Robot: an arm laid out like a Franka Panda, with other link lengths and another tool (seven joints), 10 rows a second.
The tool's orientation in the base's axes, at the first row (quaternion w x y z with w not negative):
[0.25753, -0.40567, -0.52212, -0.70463]
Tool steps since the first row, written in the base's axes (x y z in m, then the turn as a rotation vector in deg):
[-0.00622, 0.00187, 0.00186, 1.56, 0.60, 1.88]
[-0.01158, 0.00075, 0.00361, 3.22, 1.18, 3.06]
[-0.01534, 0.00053, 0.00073, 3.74, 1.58, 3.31]
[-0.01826, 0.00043, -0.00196, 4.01, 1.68, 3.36]
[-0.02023, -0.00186, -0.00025, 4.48, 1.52, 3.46]
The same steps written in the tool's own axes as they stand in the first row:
[0.00502, -0.00451, 0.00012, 0.78, 2.02, 1.28]
[0.00931, -0.00745, -0.00234, 0.91, 3.76, 2.47]
[0.00890, -0.01185, -0.00405, 0.87, 4.18, 3.04]
[0.00821, -0.01553, -0.00537, 0.77, 4.38, 3.22]
[0.01057, -0.01544, -0.00791, 0.59, 4.86, 3.23]

